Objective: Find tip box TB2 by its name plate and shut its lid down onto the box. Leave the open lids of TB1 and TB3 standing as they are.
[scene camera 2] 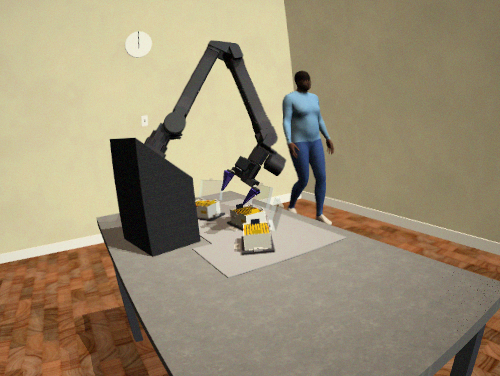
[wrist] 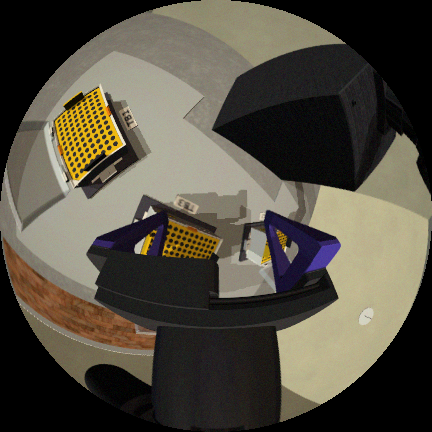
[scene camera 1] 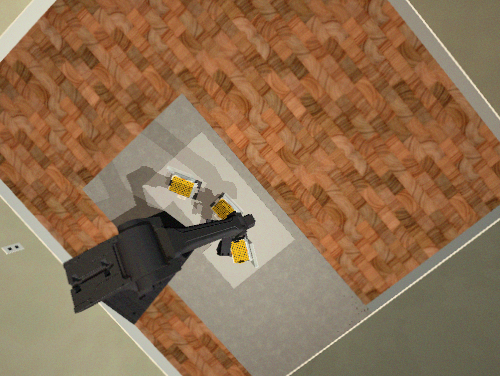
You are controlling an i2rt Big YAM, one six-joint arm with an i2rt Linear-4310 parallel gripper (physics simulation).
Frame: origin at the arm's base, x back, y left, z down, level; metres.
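Seen in the pictures: gripper, fingertip midpoint: (scene camera 2: pixel 232 197) (wrist: pixel 215 215); arm's base, link origin: (scene camera 2: pixel 150 154).
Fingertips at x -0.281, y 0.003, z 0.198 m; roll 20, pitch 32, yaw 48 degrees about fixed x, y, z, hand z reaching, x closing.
Observation:
Pixels of each thing's middle, then the offset from my fingertips to it. Level surfaces: height alone.
- left box, body centre: (wrist: pixel 80 127) (scene camera 2: pixel 255 226) (scene camera 1: pixel 239 251) dx -0.015, dy -0.186, dz +0.063 m
- middle box, body centre: (wrist: pixel 182 254) (scene camera 2: pixel 247 209) (scene camera 1: pixel 224 211) dx -0.065, dy +0.035, dz +0.063 m
- third box, body centre: (wrist: pixel 278 245) (scene camera 2: pixel 202 201) (scene camera 1: pixel 180 186) dx +0.057, dy +0.262, dz +0.063 m
- light mat, surface height: dz +0.128 m
- grey table, surface height: dz +0.130 m
Three white boxes with yellow perforated tops have clear lids standing open. The wrist view reads TB1 on the left box (scene camera 1: pixel 240 251) (scene camera 2: pixel 257 239) (wrist: pixel 87 135) and TB3 on the middle box (scene camera 1: pixel 223 207) (scene camera 2: pixel 247 216) (wrist: pixel 190 241). The third box (scene camera 1: pixel 182 186) (scene camera 2: pixel 207 208) (wrist: pixel 281 242) is farthest from scene camera 2; its name plate (wrist: pixel 262 216) is mostly hidden by a finger, unreadable. Its lid (scene camera 2: pixel 211 189) (wrist: pixel 268 276) stands up. My gripper (scene camera 2: pixel 233 197) (wrist: pixel 215 215) is open and empty, above the middle and third boxes. The arm hides it in scene camera 1.
The boxes stand on a light mat (scene camera 1: pixel 270 235) (scene camera 2: pixel 310 239) (wrist: pixel 150 82) on the grey table (scene camera 1: pixel 280 310) (scene camera 2: pixel 300 310). A tall black block (scene camera 2: pixel 155 200) (wrist: pixel 295 120) stands beside the mat. A person (scene camera 2: pixel 305 120) stands beyond the table.

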